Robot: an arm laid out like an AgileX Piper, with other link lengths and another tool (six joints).
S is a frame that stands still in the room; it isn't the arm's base.
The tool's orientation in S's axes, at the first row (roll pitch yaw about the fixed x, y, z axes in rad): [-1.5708 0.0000 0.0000]
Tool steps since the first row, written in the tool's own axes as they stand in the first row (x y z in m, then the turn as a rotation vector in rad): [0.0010 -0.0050 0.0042 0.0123 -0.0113 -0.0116]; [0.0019 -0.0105 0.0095 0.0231 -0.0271 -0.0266]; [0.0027 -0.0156 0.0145 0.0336 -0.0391 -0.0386]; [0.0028 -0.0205 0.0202 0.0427 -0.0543 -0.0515]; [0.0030 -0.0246 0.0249 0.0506 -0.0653 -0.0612]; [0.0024 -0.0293 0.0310 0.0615 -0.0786 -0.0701]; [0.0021 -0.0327 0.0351 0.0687 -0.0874 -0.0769]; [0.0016 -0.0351 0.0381 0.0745 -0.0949 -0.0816]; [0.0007 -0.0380 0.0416 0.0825 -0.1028 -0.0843]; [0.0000 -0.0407 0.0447 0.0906 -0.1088 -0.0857]
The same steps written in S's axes. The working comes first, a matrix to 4 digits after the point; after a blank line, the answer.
The tool's axes in the first row as the columns of a matrix, in S's axes (used below as rounded here):
[1.0000 0.0000 0.0000]
[0.0000 0.0000 1.0000]
[0.0000 -1.0000 0.0000]

[0.0010 0.0042 0.0050 0.0123 -0.0116 0.0113]; [0.0019 0.0095 0.0105 0.0231 -0.0266 0.0271]; [0.0027 0.0145 0.0156 0.0336 -0.0386 0.0391]; [0.0028 0.0202 0.0205 0.0427 -0.0515 0.0543]; [0.0030 0.0249 0.0246 0.0506 -0.0612 0.0653]; [0.0024 0.0310 0.0293 0.0615 -0.0701 0.0786]; [0.0021 0.0351 0.0327 0.0687 -0.0769 0.0874]; [0.0016 0.0381 0.0351 0.0745 -0.0816 0.0949]; [0.0007 0.0416 0.0380 0.0825 -0.0843 0.1028]; [0.0000 0.0447 0.0407 0.0906 -0.0857 0.1088]
